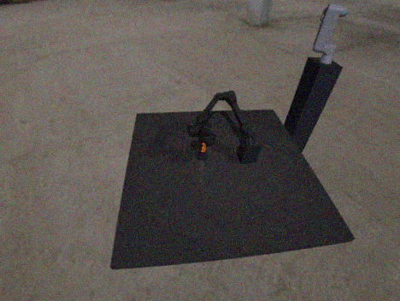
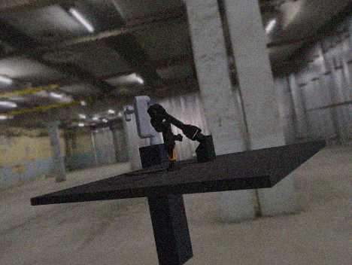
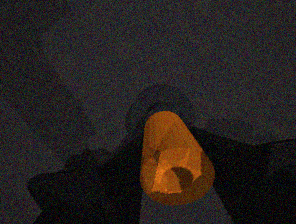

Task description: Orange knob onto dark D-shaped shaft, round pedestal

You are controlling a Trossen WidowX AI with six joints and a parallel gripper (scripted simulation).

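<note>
Right now my gripper tip is 20 mm below the orange knob. The rest, counted from my gripper tip: round dark pedestal (40 mm below).
</note>
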